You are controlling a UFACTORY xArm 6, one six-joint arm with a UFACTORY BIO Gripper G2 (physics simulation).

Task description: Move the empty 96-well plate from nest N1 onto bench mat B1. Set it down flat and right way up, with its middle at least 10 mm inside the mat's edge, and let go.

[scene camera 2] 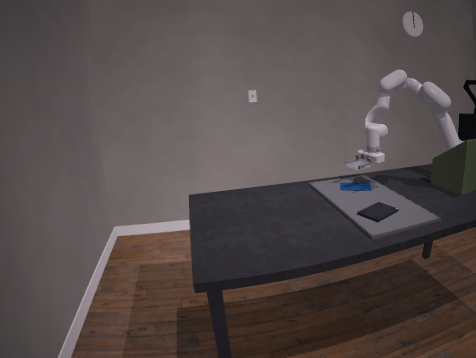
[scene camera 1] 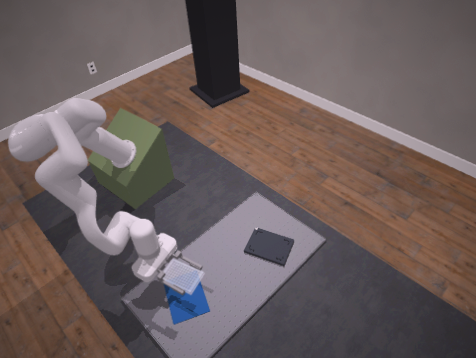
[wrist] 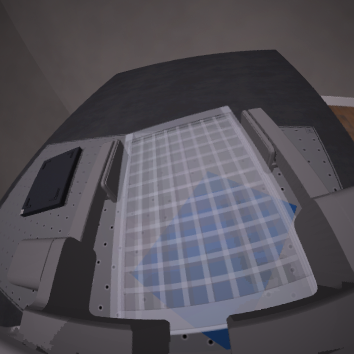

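Seen in the pictures: end effector, tool point: [scene camera 2: 355, 164] [scene camera 1: 187, 277] [wrist: 182, 153]; arm's base, origin of the base link: [scene camera 2: 455, 150] [scene camera 1: 124, 154].
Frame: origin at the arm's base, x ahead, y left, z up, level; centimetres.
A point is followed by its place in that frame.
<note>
The clear 96-well plate [scene camera 1: 182, 276] @[x 62.3, y -7.2, z -7.1 cm] [scene camera 2: 357, 164] @[x 62.5, y -6.5, z -6.7 cm] [wrist: 200, 215] @[x 60.2, y -8.3, z -6.7 cm] is held level between the fingers of my gripper [scene camera 1: 182, 274] @[x 63.9, y -6.1, z -6.6 cm] [scene camera 2: 358, 163] @[x 63.9, y -6.1, z -6.6 cm] [wrist: 192, 150] @[x 63.9, y -6.1, z -6.6 cm], which is shut on its two long sides. Plate and gripper hang in the air above the blue bench mat B1 [scene camera 1: 192, 315] @[x 70.1, y -10.0, z -18.8 cm] [scene camera 2: 345, 187] @[x 68.7, y -7.7, z -18.8 cm] [wrist: 218, 338] @[x 53.4, y -10.9, z -18.8 cm]. In the wrist view the mat shows through the clear plate, turned at an angle to it. Shadows fall on the mat. The black nest N1 [scene camera 1: 269, 246] @[x 64.8, y 27.6, z -17.8 cm] [scene camera 2: 378, 211] @[x 64.7, y 29.2, z -17.8 cm] [wrist: 52, 182] @[x 63.3, y 25.2, z -17.8 cm] holds no plate.
The mat and the nest sit on a grey perforated board [scene camera 1: 225, 280] @[x 65.9, y 6.3, z -19.0 cm] [scene camera 2: 400, 212] @[x 53.8, y 30.6, z -19.0 cm] [wrist: 312, 150] @[x 79.6, y -20.0, z -19.0 cm] on the dark table [scene camera 1: 350, 310] @[x 100.2, y 34.0, z -20.3 cm] [scene camera 2: 250, 235] @[x 119.1, y 33.9, z -20.3 cm] [wrist: 200, 80] @[x 110.4, y 7.2, z -20.3 cm]. A green block [scene camera 1: 160, 165] @[x 7.7, y 11.8, z -7.8 cm] [scene camera 2: 452, 172] @[x 8.3, y 9.5, z -9.9 cm] stands at the arm's base. A black pillar [scene camera 1: 216, 50] stands behind the table.
</note>
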